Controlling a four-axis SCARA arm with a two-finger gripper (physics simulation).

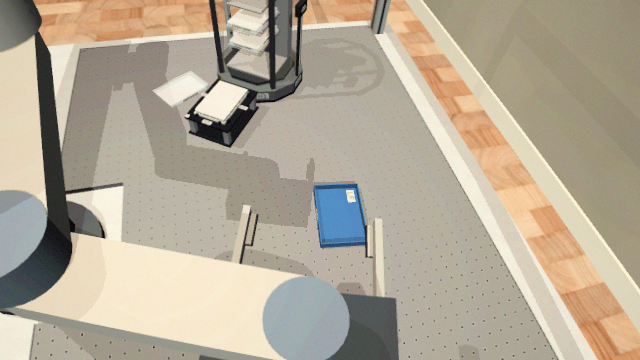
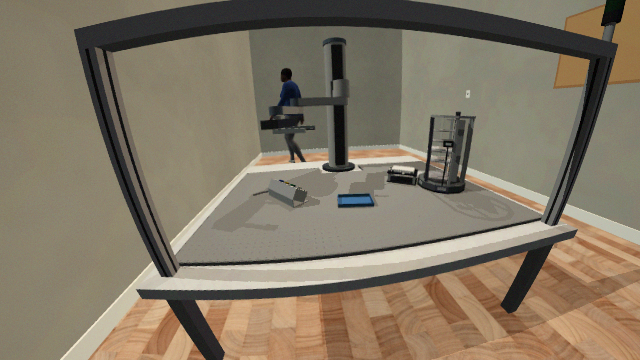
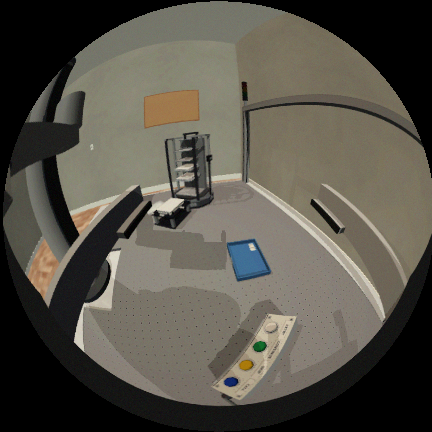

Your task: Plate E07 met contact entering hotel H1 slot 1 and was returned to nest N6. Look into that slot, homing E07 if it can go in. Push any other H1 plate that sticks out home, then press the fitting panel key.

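Hotel H1 stands at the back of the deck, with pale plates on several levels; slot numbers, and whether any plate sticks out, cannot be told. A white plate lies on the black nest beside the hotel; no label on it is readable. The key panel has white RETRY, green CONTINUE, amber SKIP and blue CALL keys. My gripper is open and empty, high above the deck, far from the hotel.
A blue tray lies mid-deck with a small white label. A clear, flat lid-like sheet lies beside the nest. The arm's column stands at the deck's edge. A person is behind the arm. A dark frame spans the table.
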